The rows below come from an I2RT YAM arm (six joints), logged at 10 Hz.
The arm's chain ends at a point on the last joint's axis. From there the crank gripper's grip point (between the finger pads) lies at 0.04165 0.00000 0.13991 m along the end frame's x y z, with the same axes.
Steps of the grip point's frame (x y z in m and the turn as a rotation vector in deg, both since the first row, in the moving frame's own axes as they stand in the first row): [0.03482 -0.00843 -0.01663 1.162 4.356 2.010]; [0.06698 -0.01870 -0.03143 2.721 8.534 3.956]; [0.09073 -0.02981 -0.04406 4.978 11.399 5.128]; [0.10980 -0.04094 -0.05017 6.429 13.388 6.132]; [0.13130 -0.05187 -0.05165 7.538 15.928 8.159]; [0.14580 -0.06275 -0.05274 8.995 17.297 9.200]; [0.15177 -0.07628 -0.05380 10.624 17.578 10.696]
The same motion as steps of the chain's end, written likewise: [0.02429 -0.00727 -0.01305 1.162 4.356 2.010]; [0.04657 -0.01581 -0.02362 2.721 8.534 3.956]; [0.06360 -0.02306 -0.03273 4.978 11.399 5.128]; [0.07807 -0.03213 -0.03614 6.429 13.388 6.132]; [0.09386 -0.04313 -0.03412 7.538 15.928 8.159]; [0.10522 -0.05216 -0.03298 8.995 17.297 9.200]; [0.11027 -0.06372 -0.03321 10.624 17.578 10.696]
